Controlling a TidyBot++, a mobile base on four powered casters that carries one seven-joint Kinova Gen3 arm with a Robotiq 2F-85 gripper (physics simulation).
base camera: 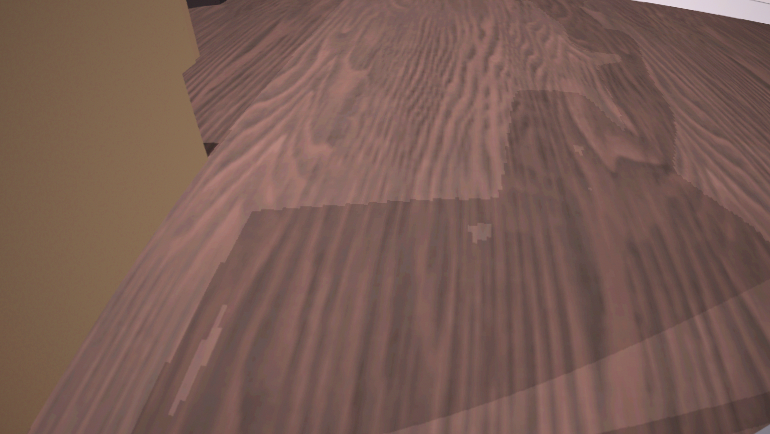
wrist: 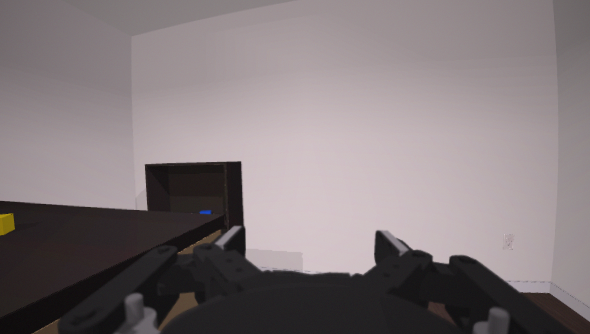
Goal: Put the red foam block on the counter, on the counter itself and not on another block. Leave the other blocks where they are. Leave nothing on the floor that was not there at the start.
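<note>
The red foam block does not show in either view. The dark counter (wrist: 100, 240) runs along the left of the wrist view, with its right edge slanting away towards the back. A yellow block (wrist: 6, 224) sits on the counter top at the far left of the wrist view. A small blue block (wrist: 205, 212) shows beyond the counter's far edge, inside the dark shelf unit. My gripper (wrist: 309, 243) is open and empty, its fingers to the right of the counter's edge.
The dark shelf unit (wrist: 234, 190) stands against the pale back wall (wrist: 375, 125). In the base camera view, the tan side of the counter (base camera: 91, 161) rises close on the left. The wooden floor (base camera: 377, 301) carries shadows and a white wall base shows at the top right.
</note>
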